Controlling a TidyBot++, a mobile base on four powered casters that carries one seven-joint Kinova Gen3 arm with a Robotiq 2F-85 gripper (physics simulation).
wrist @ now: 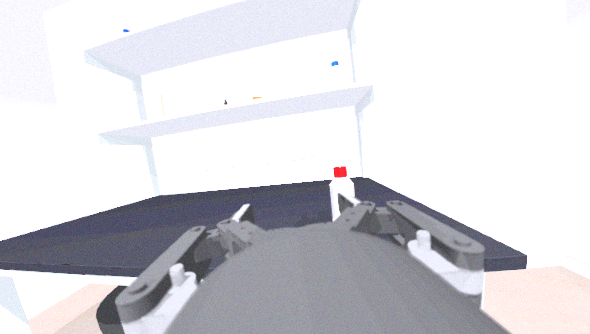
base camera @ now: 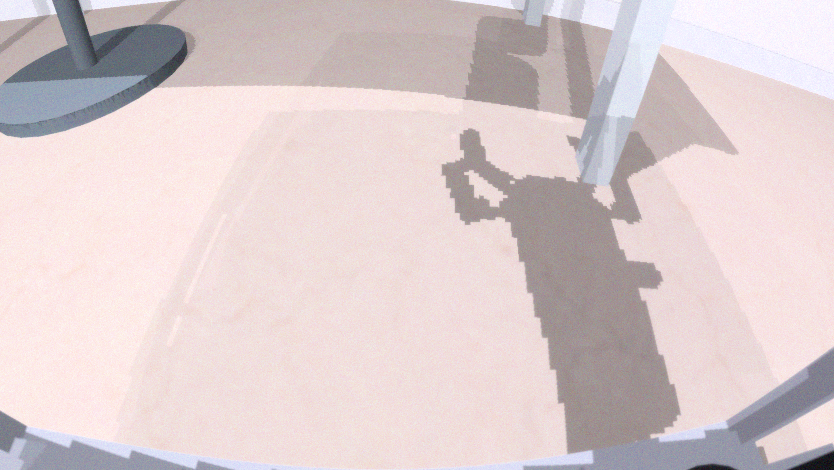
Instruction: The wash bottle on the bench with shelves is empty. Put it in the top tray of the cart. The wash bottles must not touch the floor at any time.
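Places are measured from the arm's base along level axes (x down, y ahead, z right), in metres.
Pixels of known places: gripper, fingertip midpoint: (wrist: 296,207).
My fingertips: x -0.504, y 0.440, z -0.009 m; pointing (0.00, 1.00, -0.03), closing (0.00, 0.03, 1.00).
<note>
Ahead of a thing's pixels: the offset from my fingertips to its top centre. "*": to the spot under its first point. Level surfaces: height alone.
The wash bottle @[dx -0.036, dy +0.231, dz +0.112 m] (wrist: 342,187), white with a red cap, stands upright toward the right of the dark bench top @[dx +0.138 m] (wrist: 190,212) in the wrist view. The right finger overlaps its lower part in the picture, so its foot is hidden. My gripper (wrist: 296,207) is open with its fingers spread wide and empty between them. The bottle appears beyond the fingertips, in line with the right one and right of the middle of the opening. The cart does not show in either view.
Two white shelves (wrist: 240,116) (wrist: 215,42) hang above the bench and carry small items, some blue-capped. A black round seat (wrist: 111,309) is at lower left. In the base camera, a pale bench leg @[* dx +0.764, dy +0.082, dz +0.288 m] (base camera: 621,99) rises at right and a grey round stool base (base camera: 122,96) is at upper left.
</note>
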